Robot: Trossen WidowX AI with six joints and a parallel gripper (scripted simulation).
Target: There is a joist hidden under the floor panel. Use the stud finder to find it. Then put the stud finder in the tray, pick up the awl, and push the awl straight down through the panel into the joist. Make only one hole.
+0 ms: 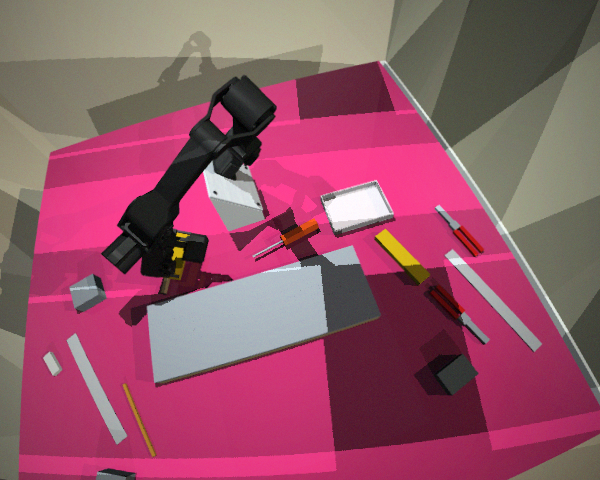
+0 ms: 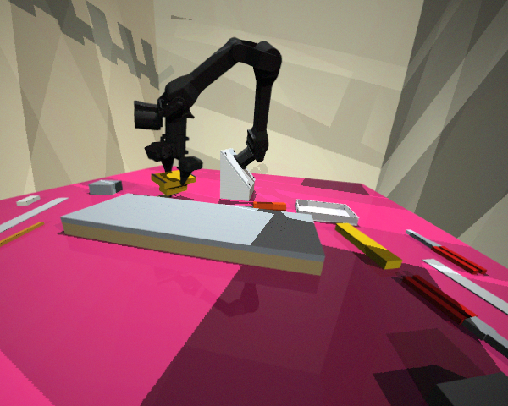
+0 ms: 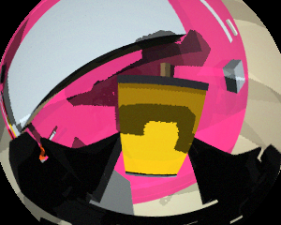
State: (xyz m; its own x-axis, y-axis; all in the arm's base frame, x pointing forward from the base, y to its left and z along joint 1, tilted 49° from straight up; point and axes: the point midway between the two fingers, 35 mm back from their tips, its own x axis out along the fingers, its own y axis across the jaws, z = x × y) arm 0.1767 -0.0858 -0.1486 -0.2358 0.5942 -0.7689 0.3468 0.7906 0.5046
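Now: gripper tip 6 cm above the awl and 3 cm to the left of it. From my gripper tip the other things lie so: pencil 35 cm ahead, 15 cm to the right, 6 cm below; then yellow stud finder 2 cm below, 1 cm behind; then white eraser 38 cm to the right, 17 cm ahead, 6 cm below.
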